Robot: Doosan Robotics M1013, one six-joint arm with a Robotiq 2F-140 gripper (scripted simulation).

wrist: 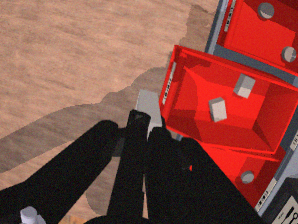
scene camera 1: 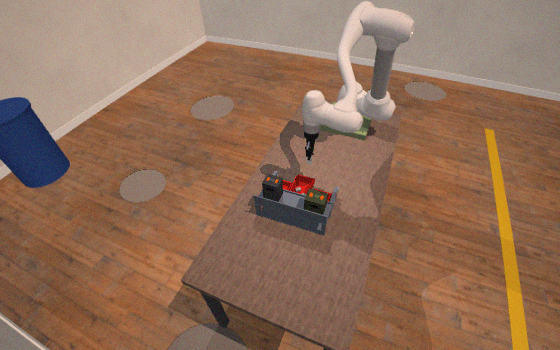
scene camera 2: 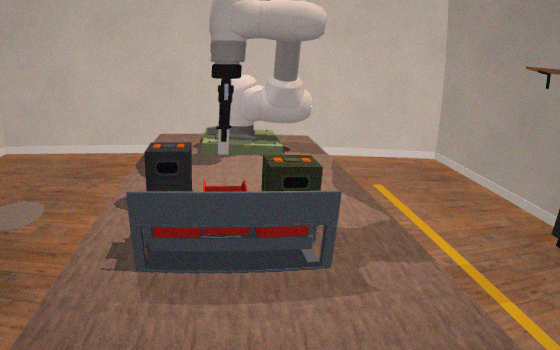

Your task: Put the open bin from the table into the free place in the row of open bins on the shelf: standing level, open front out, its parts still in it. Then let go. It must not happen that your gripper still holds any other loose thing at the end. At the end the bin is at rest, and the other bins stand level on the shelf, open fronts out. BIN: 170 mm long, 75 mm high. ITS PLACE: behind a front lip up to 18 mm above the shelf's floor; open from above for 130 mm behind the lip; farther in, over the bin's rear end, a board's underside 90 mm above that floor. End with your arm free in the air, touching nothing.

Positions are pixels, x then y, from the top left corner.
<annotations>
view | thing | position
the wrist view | gripper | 145,104
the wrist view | bin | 233,164
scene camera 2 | gripper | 223,153
</annotations>
